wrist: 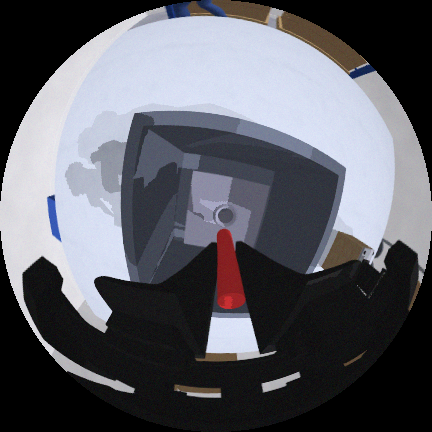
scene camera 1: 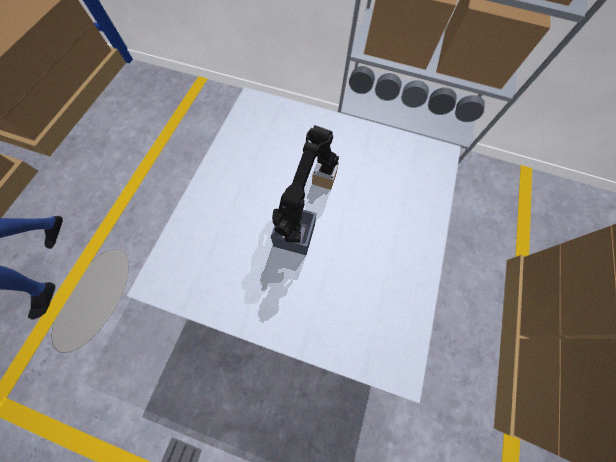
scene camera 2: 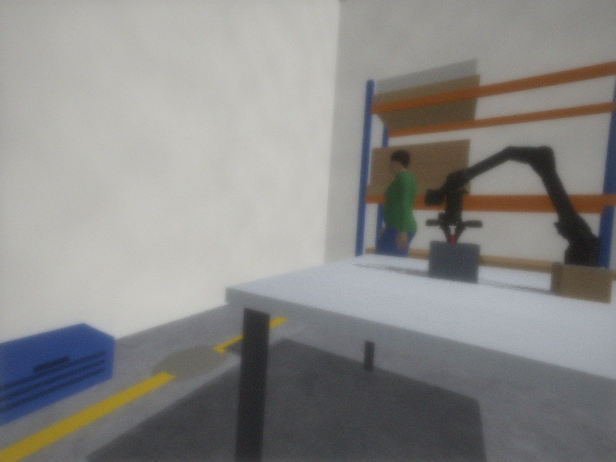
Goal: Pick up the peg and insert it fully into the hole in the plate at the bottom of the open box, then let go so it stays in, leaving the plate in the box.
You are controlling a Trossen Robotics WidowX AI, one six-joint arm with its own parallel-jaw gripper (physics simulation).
I see my gripper (scene camera 2: 451,245), a dark grey box (scene camera 2: 459,262), a red peg (wrist: 230,294) and a pale plate (wrist: 245,200).
The dark grey box is seen too in the wrist view (wrist: 163,147) and in scene camera 1 (scene camera 1: 308,218). My gripper shows as well in the wrist view (wrist: 225,247). Scene camera 1 misses the red peg, which is hidden by my gripper. Scene camera 2 misses the pale plate, which is hidden by the dark grey box.
